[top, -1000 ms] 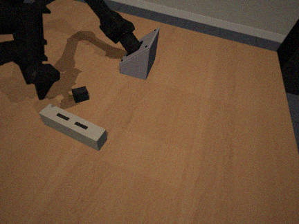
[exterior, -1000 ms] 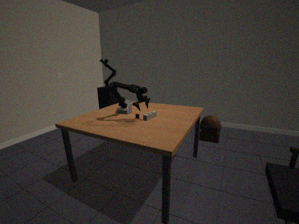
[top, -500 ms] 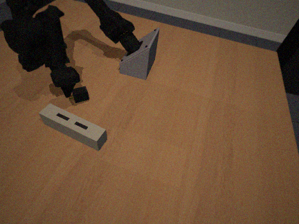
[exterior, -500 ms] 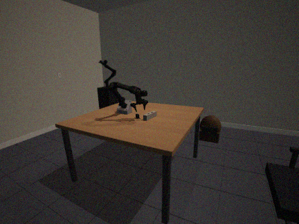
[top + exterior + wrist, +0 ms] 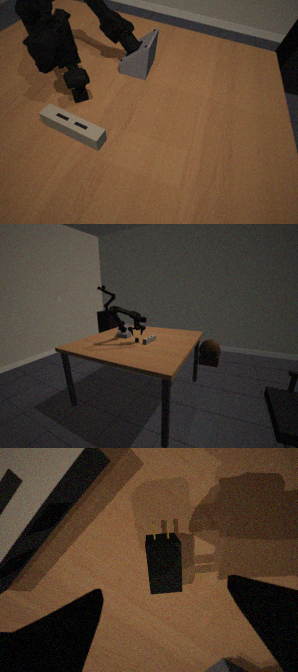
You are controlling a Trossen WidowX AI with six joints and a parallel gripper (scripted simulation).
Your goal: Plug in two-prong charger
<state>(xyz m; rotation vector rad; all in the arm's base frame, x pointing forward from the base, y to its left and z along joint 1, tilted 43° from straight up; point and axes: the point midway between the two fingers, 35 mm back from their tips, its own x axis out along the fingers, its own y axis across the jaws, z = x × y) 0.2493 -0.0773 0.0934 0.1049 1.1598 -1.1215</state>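
Right now the charger is 1 cm ahead of my gripper tip, 1 cm to the right of it and 5 cm below it.
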